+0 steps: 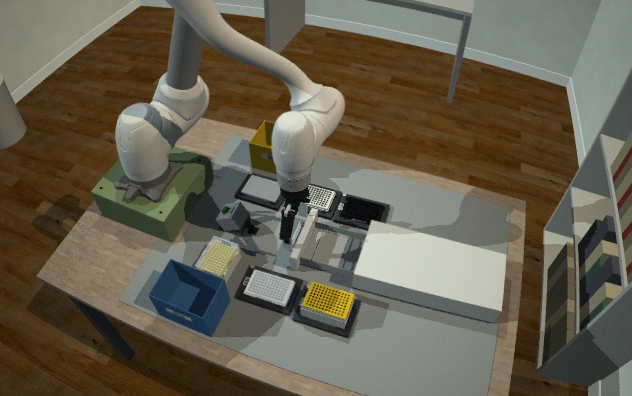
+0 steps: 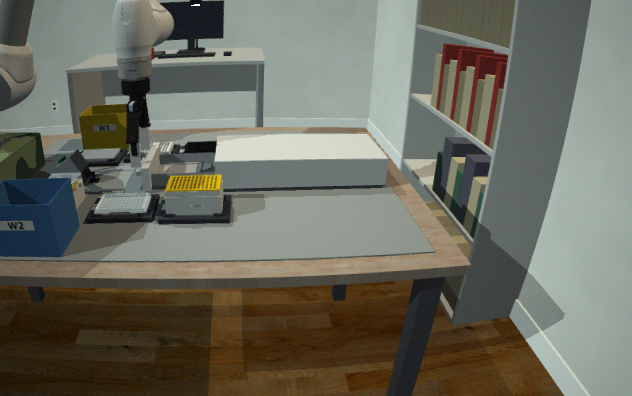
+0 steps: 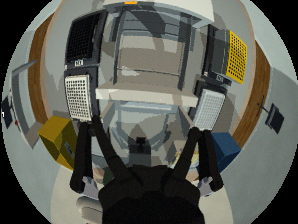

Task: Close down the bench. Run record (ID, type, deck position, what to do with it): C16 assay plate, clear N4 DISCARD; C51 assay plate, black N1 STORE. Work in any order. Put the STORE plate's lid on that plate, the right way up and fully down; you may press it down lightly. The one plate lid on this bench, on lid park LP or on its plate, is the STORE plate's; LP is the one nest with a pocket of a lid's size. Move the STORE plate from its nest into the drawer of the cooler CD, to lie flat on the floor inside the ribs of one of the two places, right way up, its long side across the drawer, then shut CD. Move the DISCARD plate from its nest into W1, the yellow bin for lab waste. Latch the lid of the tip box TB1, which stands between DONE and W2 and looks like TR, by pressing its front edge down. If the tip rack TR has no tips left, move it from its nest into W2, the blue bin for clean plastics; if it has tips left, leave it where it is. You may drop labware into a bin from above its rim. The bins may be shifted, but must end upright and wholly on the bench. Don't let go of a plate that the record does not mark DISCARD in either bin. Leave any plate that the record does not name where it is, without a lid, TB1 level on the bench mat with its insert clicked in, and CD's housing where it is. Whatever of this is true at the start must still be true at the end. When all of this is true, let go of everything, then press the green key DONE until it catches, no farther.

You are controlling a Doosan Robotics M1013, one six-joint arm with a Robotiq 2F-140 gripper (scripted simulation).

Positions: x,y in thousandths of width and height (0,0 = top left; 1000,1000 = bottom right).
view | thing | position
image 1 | gripper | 468,585
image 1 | tip rack TR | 515,769
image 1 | yellow bin W1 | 414,398
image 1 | clear plate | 442,746
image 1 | blue bin W2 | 300,736
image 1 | white cooler CD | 631,665
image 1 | plate lid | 425,481
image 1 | black plate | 569,534
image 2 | gripper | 224,398
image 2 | tip rack TR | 308,491
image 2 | yellow bin W1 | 169,332
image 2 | clear plate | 206,514
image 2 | white cooler CD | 423,408
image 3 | gripper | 492,489
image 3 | tip rack TR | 770,261
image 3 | yellow bin W1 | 203,587
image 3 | clear plate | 713,475
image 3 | blue bin W2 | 753,641
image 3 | clear plate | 270,382
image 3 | black plate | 260,167
